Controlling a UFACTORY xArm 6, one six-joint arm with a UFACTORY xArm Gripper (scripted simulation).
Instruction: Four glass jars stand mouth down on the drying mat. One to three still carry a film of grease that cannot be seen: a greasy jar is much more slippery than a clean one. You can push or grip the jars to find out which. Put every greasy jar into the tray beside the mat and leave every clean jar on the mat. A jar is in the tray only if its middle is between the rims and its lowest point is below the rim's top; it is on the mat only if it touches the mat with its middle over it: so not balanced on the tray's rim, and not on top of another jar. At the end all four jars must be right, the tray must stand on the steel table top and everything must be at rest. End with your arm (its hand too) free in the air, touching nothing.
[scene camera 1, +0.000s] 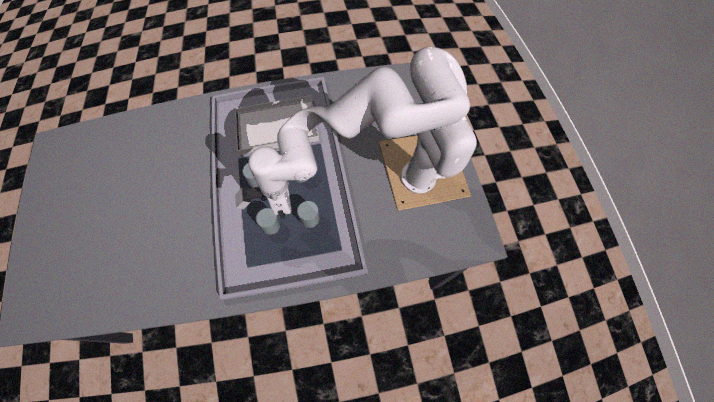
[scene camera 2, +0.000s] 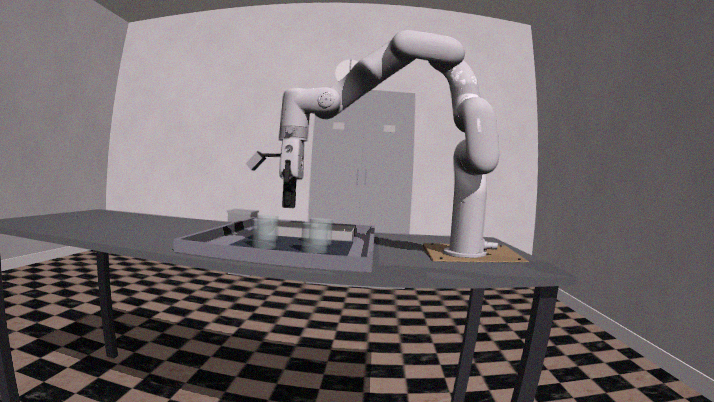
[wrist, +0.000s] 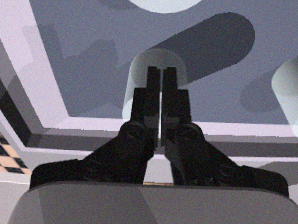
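A dark drying mat lies in the robot's scene, and on that mat (wrist: 230, 60) and (scene camera 1: 300, 198) are the same spot.
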